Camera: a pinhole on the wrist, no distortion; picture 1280 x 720 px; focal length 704.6 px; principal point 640.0 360.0 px. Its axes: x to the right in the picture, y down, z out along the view. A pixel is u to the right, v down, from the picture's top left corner.
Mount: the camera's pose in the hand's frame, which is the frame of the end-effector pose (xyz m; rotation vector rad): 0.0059 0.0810 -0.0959 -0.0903 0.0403 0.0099
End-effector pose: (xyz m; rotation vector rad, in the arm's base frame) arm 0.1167 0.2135 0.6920 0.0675 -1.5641 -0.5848
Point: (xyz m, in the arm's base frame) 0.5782 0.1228 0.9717
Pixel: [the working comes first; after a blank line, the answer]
In the camera's frame: 0.2553 0.1234 -0.3406

behind the camera
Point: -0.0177 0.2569 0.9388
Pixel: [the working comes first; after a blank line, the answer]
In the camera's frame: 0.2063 -0.0106 0.2542

1212 331
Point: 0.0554 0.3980 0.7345
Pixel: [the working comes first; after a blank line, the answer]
In the camera's frame: -0.0409 0.0573 0.2190

508 544
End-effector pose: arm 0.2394 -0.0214 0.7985 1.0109 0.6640 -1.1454
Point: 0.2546 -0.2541 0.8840
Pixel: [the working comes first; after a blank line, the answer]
In the camera's frame: 0.0091 -0.0897 0.3355

659 172
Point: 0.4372 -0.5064 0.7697
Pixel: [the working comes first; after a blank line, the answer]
In the camera's frame: 0.2627 0.0102 0.5246

993 374
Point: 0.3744 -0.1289 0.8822
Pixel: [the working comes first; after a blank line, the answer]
In the camera's frame: 0.0009 0.0439 0.2255

643 497
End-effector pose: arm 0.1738 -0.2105 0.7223 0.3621 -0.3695 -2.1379
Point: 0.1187 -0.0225 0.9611
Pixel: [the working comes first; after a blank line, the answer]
In the camera's frame: -0.1757 -0.1602 0.3390

275 27
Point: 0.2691 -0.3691 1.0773
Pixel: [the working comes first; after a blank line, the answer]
In the camera's frame: 0.0188 0.1813 0.3815

675 695
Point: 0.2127 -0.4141 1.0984
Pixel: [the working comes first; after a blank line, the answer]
In the camera's frame: 0.0828 0.1683 0.4186

779 643
